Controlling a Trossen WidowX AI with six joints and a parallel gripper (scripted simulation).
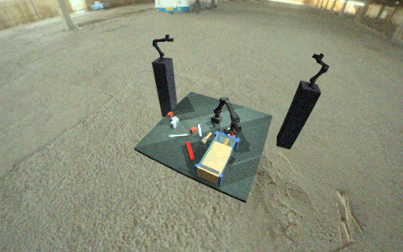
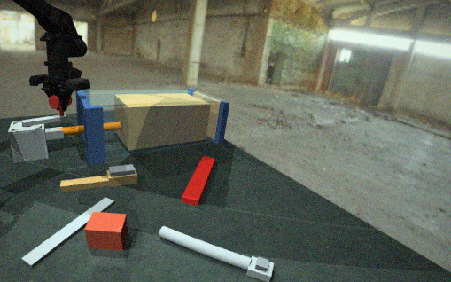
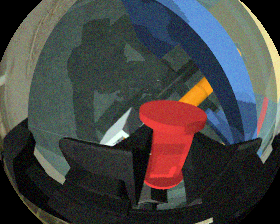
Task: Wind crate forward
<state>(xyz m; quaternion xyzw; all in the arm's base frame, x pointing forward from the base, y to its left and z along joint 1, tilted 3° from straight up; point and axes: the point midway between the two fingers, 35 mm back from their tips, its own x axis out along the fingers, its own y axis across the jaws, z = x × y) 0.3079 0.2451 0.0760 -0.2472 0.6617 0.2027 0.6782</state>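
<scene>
My gripper tip is now 4 cm past the winch handle, 1 cm to the left of it and 1 cm above it. The rest, counted from my gripper tip: wooden-handled tool 27 cm to the right, 10 cm below, 4 cm ahead; winch 12 cm behind, 8 cm below, 2 cm to the right; red knob 2 cm above.
</scene>
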